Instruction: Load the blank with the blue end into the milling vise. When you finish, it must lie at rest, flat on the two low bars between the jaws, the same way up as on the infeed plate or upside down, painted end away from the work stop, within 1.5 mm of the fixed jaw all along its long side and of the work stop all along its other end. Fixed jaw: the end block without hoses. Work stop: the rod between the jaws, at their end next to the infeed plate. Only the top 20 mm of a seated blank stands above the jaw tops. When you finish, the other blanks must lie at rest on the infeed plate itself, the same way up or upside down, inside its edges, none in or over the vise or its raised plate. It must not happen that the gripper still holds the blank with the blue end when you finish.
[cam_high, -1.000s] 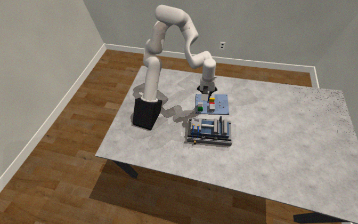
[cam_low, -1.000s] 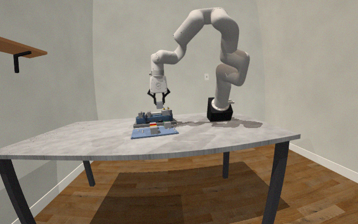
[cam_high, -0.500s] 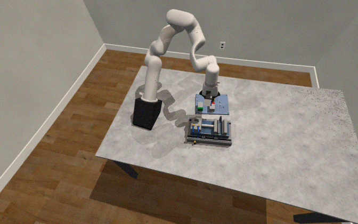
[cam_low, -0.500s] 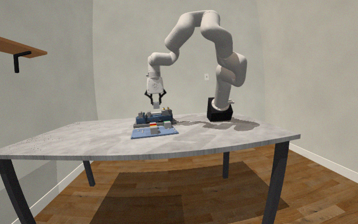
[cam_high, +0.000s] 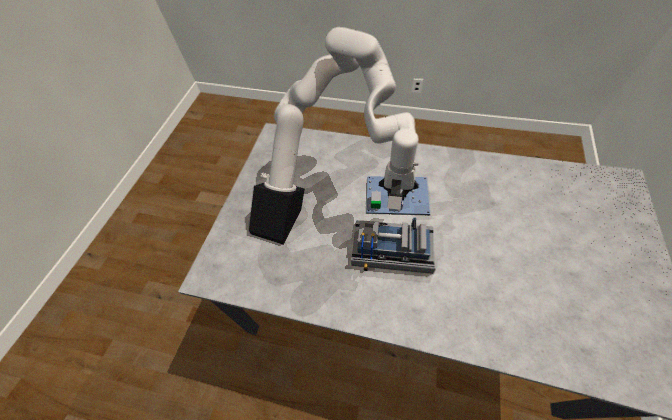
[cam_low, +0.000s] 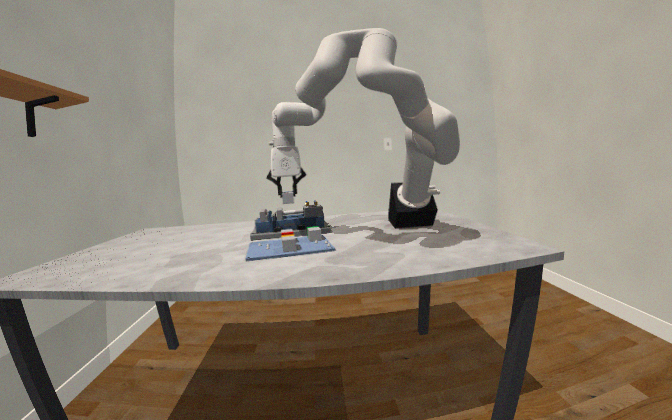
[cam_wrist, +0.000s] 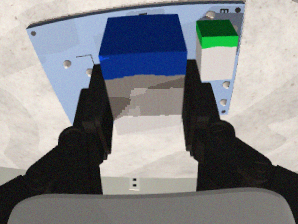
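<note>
My gripper is now 130 mm short of the fixed jaw, 100 mm to the left of it and 90 mm above it. From my hand the other things lie so: blue-ended blank: 20 mm below; work stop rod: 90 mm ahead, 60 mm to the right, 80 mm below; red-ended blank: 70 mm to the left, 140 mm below.
</note>
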